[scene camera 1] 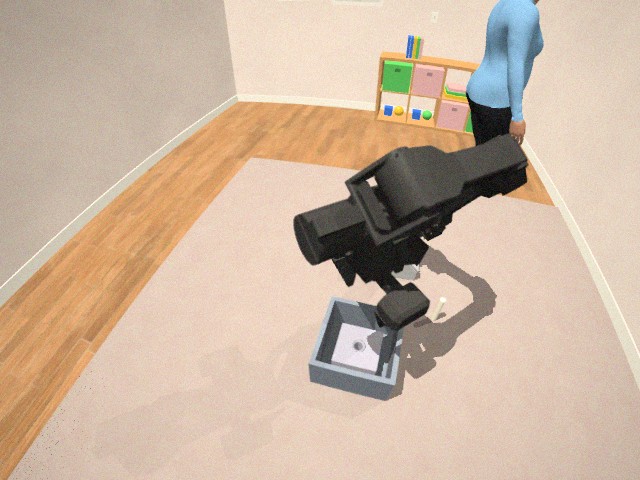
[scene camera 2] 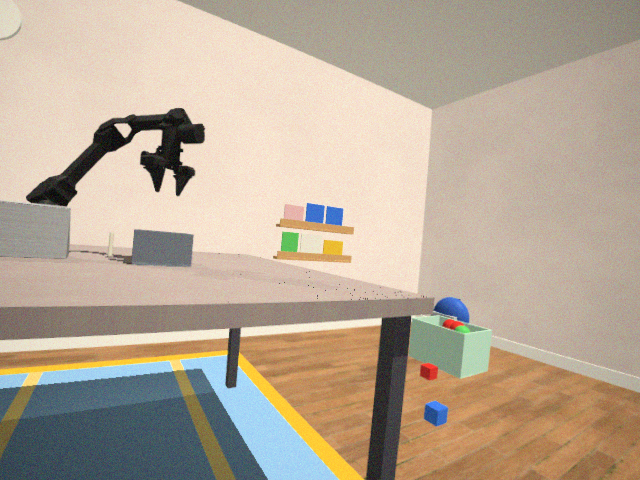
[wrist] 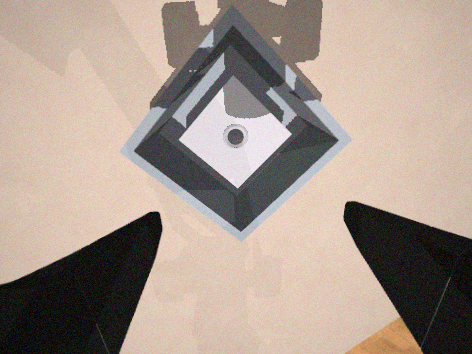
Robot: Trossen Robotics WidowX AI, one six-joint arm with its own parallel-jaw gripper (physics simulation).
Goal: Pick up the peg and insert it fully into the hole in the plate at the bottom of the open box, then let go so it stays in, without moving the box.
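Places are measured from the arm's base along level axes (x left, y back, z up), in metres.
Where they show: gripper, between the fingertips: [scene camera 1: 365, 304] [scene camera 2: 167, 194] [wrist: 253, 215]; arm's base, origin of its link: [scene camera 2: 42, 221].
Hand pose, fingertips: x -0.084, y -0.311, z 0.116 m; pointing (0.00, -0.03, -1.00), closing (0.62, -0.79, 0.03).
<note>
Things, the pixels of their top centre, and the offset from my fingertips. Level surfaces: height alone.
- thin cream peg, centre of its top: [scene camera 1: 442, 299] [scene camera 2: 111, 232] dx +0.183, dy +0.128, dz -0.135 m
- open blue-grey box, centre of its top: [wrist: 237, 145] [scene camera 1: 360, 337] [scene camera 2: 162, 231] dx +0.004, dy +0.004, dz -0.117 m
- white plate, centre of its top: [wrist: 235, 137] [scene camera 1: 358, 345] dx +0.004, dy +0.004, dz -0.154 m
- table, height of its surface: dz -0.215 m
A thin cream peg [scene camera 1: 438, 308] [scene camera 2: 111, 244] stands upright on the table beside the box, between the box and the arm's base. The open blue-grey box [scene camera 1: 351, 378] [scene camera 2: 162, 249] [wrist: 183, 201] stands on the table. In its bottom lies a white plate [scene camera 1: 347, 356] [wrist: 207, 142] with a round hole [scene camera 1: 358, 345] [wrist: 235, 136], which shows empty. My gripper [scene camera 2: 168, 193] [wrist: 253, 215] is open and empty, pointing down high above the table near the box. In the first scene view the arm hides much of the gripper. The peg does not show in the wrist view.
The arm's grey base block [scene camera 2: 34, 230] stands on the table [scene camera 2: 217, 289] on the far side of the peg from the box. A person [scene camera 1: 509, 56] stands behind the table by a shelf unit [scene camera 1: 429, 57]. A green bin [scene camera 2: 439, 343] is on the floor.
</note>
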